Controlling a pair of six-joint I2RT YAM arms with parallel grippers.
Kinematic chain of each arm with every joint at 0, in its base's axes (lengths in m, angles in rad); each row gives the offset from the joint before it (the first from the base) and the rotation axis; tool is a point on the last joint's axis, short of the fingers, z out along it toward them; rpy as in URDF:
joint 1: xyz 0 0 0.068 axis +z
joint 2: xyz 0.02 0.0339 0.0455 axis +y
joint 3: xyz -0.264 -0.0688 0 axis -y
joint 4: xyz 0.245 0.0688 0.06 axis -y
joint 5: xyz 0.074 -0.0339 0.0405 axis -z
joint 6: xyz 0.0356 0 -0.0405 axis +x
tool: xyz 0 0 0 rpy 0 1.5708 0
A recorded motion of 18 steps. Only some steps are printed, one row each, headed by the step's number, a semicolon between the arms.
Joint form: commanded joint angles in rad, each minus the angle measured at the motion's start. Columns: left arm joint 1, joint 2, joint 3, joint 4, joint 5, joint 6; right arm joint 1, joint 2, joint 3, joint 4, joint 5, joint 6.
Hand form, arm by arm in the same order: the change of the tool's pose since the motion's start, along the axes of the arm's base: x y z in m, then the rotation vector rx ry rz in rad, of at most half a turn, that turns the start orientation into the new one. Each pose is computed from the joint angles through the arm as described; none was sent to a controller.
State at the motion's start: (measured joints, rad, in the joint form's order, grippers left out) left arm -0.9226 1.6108 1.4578 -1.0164 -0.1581 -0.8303; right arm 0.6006 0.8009 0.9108 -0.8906 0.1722 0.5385
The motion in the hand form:
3: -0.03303 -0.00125 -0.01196 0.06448 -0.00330 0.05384; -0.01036 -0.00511 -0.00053 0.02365 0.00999 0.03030
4: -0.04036 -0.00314 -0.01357 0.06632 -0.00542 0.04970; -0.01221 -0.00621 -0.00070 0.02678 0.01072 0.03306
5: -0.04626 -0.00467 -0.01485 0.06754 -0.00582 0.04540; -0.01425 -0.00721 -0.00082 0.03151 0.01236 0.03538
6: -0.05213 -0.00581 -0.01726 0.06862 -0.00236 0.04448; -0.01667 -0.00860 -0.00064 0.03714 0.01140 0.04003
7: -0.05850 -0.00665 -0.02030 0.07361 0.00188 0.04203; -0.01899 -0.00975 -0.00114 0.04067 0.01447 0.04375
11: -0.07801 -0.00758 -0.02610 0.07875 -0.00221 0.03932; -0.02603 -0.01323 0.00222 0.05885 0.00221 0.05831
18: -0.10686 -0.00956 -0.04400 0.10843 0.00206 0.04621; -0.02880 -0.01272 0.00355 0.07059 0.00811 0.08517
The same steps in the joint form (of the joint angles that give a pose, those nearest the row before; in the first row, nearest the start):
3: -0.0988 -0.0409 -0.0797 -0.0394 -0.0908 -0.1315; 0.0023 -0.0478 -0.0130 -0.0294 -0.0376 -0.0018
4: -0.1237 -0.0478 -0.0925 -0.0390 -0.0998 -0.1509; 0.0023 -0.0569 -0.0156 -0.0347 -0.0417 -0.0016
5: -0.1437 -0.0527 -0.1019 -0.0393 -0.1054 -0.1662; 0.0037 -0.0662 -0.0179 -0.0408 -0.0457 0.0013
6: -0.1631 -0.0574 -0.1153 -0.0383 -0.1086 -0.1853; 0.0038 -0.0784 -0.0202 -0.0466 -0.0518 0.0011
7: -0.1837 -0.0621 -0.1306 -0.0389 -0.1124 -0.2040; 0.0054 -0.0888 -0.0235 -0.0545 -0.0566 0.0029
11: -0.2480 -0.0844 -0.1737 -0.0380 -0.1351 -0.2637; 0.0114 -0.1213 -0.0196 -0.0705 -0.0682 0.0034
18: -0.3492 -0.0917 -0.2465 -0.0350 -0.1668 -0.3726; 0.0221 -0.1275 -0.0149 -0.0788 -0.0887 0.0015

